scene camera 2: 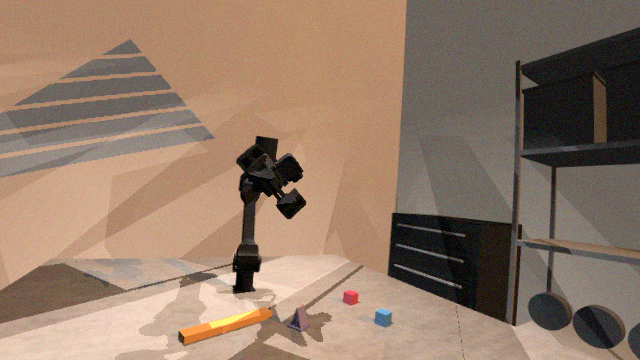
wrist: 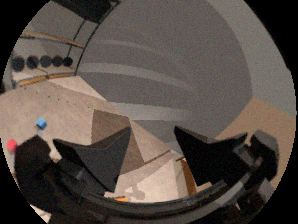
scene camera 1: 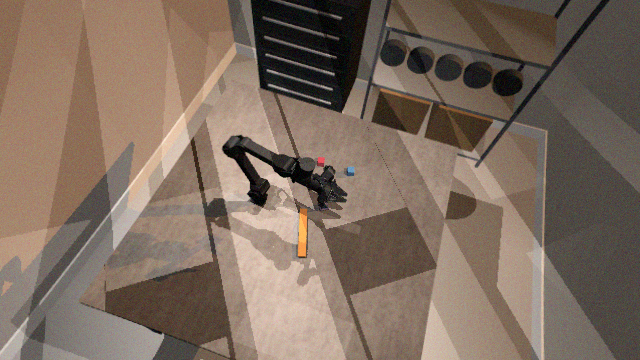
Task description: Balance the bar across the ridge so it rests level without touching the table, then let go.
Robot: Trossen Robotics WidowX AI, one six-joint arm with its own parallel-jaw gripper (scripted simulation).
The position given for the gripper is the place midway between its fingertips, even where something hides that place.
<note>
The gripper [scene camera 2: 283, 190] is open, with nothing in its grasp.
The gripper shows as well in the wrist view [wrist: 153, 129] and in scene camera 1 [scene camera 1: 346, 198].
</note>
